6 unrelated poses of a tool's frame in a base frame.
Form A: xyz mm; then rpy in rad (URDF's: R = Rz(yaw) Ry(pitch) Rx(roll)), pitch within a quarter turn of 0, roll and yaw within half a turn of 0.
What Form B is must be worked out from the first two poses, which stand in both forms.
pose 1, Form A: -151.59 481.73 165.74 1.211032 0.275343 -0.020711
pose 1, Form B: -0.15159 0.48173 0.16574 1.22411 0.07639 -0.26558
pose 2, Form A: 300.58 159.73 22.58 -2.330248 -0.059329 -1.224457
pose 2, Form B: 0.30058 0.15973 0.02258 -2.84802 0.76983 1.07932
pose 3, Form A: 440.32 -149.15 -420.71 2.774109 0.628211 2.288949
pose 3, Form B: 0.44032 -0.14915 -0.42071 2.91183 0.68338 -2.32752
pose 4, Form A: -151.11 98.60 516.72 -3.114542 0.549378 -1.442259
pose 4, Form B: -0.15111 0.09860 0.51672 -2.59293 -0.04009 1.46117
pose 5, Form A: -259.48 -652.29 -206.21 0.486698 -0.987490 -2.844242
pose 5, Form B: -0.25948 -0.65229 -0.20621 -0.93767 0.60446 -2.26533
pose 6, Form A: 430.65 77.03 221.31 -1.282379 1.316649 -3.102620
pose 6, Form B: 0.43065 0.07703 0.22131 1.49711 -0.24003 -1.83242
